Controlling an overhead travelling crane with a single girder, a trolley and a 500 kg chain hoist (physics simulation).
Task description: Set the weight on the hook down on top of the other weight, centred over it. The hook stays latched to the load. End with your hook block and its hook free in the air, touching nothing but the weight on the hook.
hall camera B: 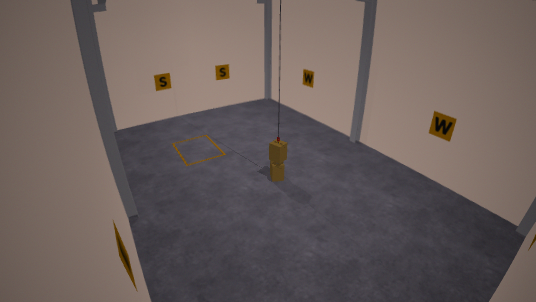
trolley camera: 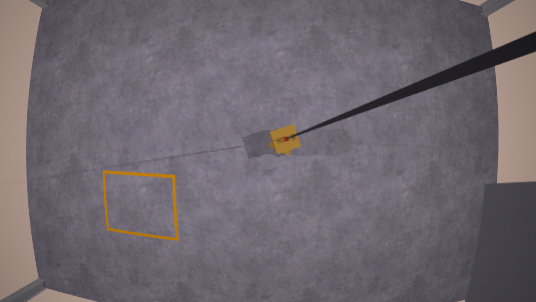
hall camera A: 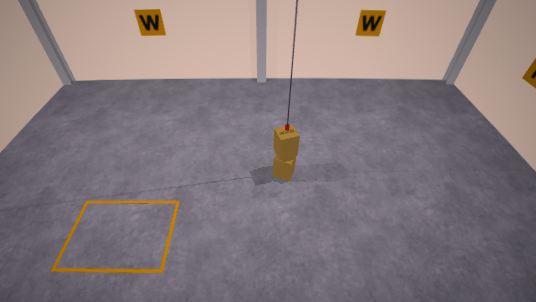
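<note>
My red hook block (hall camera A: pixel 287 127) (hall camera B: pixel 278 139) (trolley camera: pixel 286 139) hangs on the chain at the top of the upper yellow weight (hall camera A: pixel 286 147) (hall camera B: pixel 277 152) (trolley camera: pixel 288 147), and the hook is latched to that weight. The upper weight is upright, directly above the other yellow weight (hall camera A: pixel 283 171) (hall camera B: pixel 277 173), which stands on the floor. The two are turned differently about the vertical. In the trolley camera, small corners of the lower weight show past the left and lower edges of the upper one. The seam is small and shaded; whether they touch I cannot tell.
An orange outlined square (hall camera A: pixel 108 271) (hall camera B: pixel 181 154) (trolley camera: pixel 175 207) is marked on the floor, well apart from the weights. Grey columns (hall camera A: pixel 261 40) (hall camera B: pixel 363 70) stand along the walls. A dark shadow lies on the floor around the lower weight.
</note>
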